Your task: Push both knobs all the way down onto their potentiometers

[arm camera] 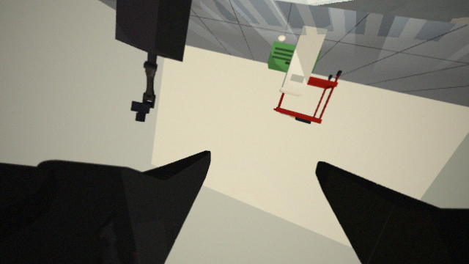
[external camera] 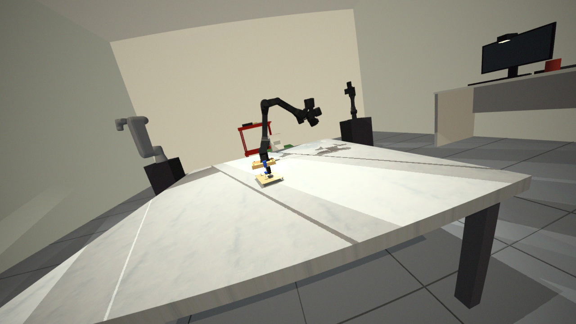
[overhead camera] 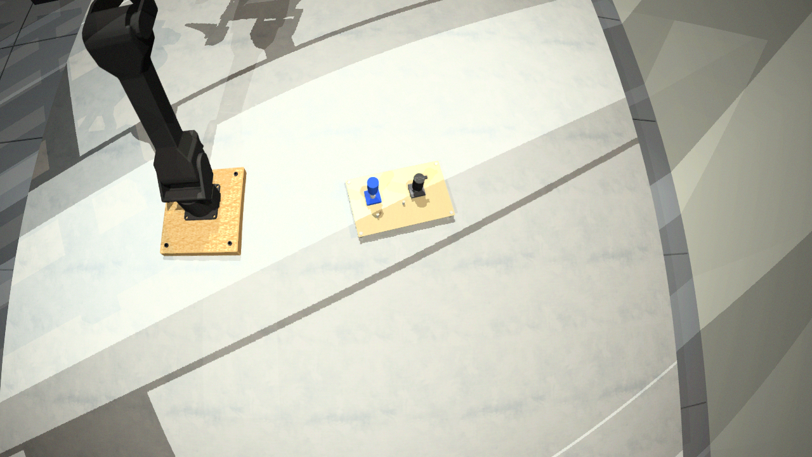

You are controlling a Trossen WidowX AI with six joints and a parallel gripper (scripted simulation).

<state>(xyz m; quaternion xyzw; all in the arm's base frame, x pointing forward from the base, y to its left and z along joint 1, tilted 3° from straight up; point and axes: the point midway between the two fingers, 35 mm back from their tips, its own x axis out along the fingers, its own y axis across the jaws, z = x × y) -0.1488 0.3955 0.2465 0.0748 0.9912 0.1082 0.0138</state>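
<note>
The blue knob is 49 cm ahead of my gripper tip, 41 cm to the right of it and 18 cm below it. Also, from my gripper tip: dark knob (56 cm ahead, 40 cm to the right, 19 cm below).
</note>
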